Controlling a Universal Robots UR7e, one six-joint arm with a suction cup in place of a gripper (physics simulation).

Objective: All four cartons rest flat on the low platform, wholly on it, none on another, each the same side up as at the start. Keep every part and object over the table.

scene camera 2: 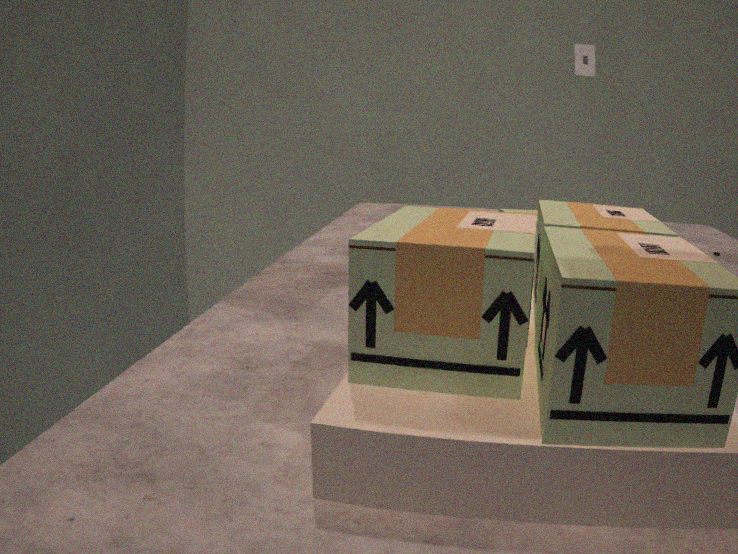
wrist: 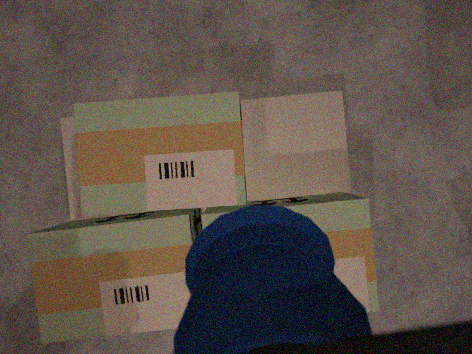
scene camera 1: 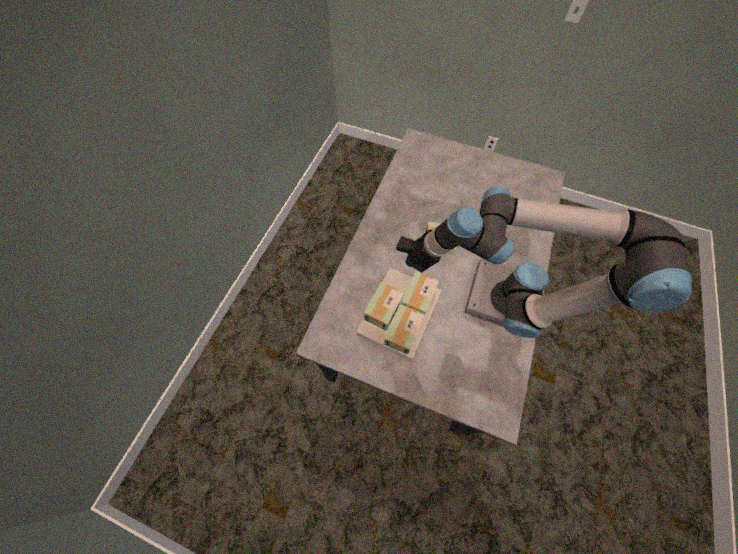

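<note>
Three pale green cartons with orange tape stand upright on the low platform. One carton stands alone in its row, beside a bare stretch of platform. A second carton has its end at about the platform's edge. The third carton is in line with it. A fourth carton is off the platform, mostly hidden behind the arm. My suction gripper is open, above the platform end; its blue cup partly covers the third carton.
The arm reaches over the table from the right. A flat grey base block lies right of the platform, beneath the arm's base.
</note>
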